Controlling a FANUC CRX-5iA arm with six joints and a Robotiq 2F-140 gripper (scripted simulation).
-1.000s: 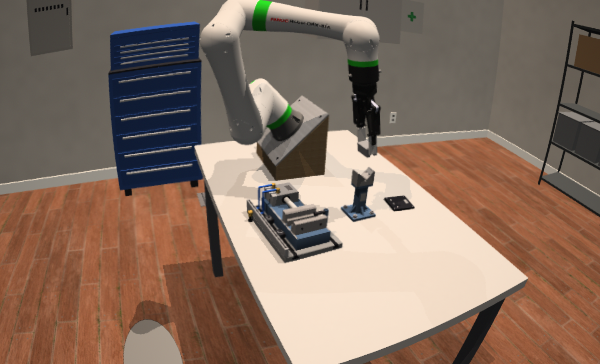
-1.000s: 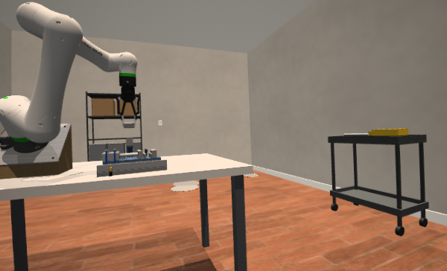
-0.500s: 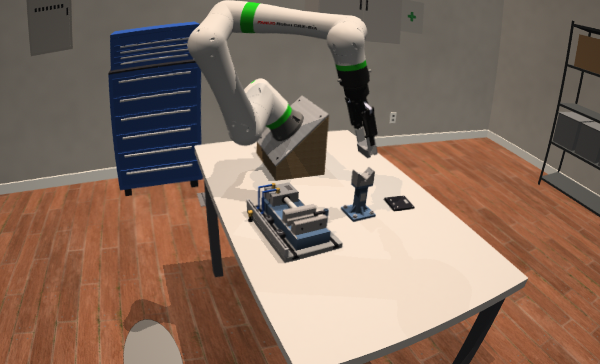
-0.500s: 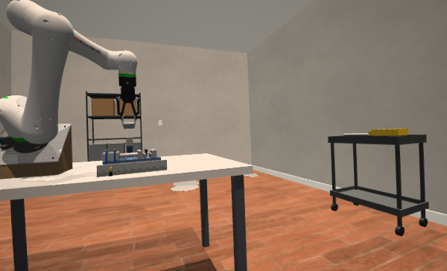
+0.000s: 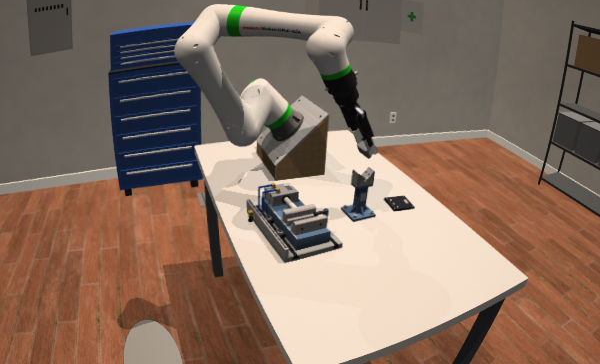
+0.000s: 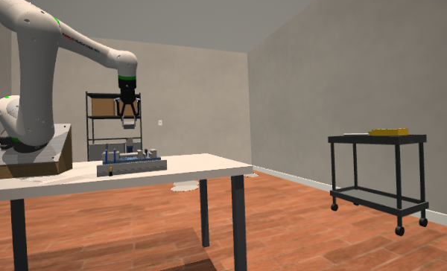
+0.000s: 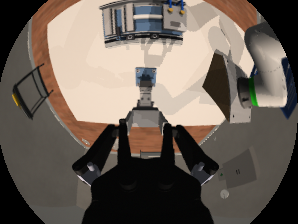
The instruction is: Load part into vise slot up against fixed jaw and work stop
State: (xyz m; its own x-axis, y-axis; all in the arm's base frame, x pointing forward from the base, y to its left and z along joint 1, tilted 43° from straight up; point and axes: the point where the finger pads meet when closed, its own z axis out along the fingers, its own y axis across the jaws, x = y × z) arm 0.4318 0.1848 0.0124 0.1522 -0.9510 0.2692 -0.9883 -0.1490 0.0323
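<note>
The part is 3 cm below my hand and 1 cm to the left of it. Also, from my hand: dark infeed plate (26 cm below, 19 cm to the left, 2 cm behind).
</note>
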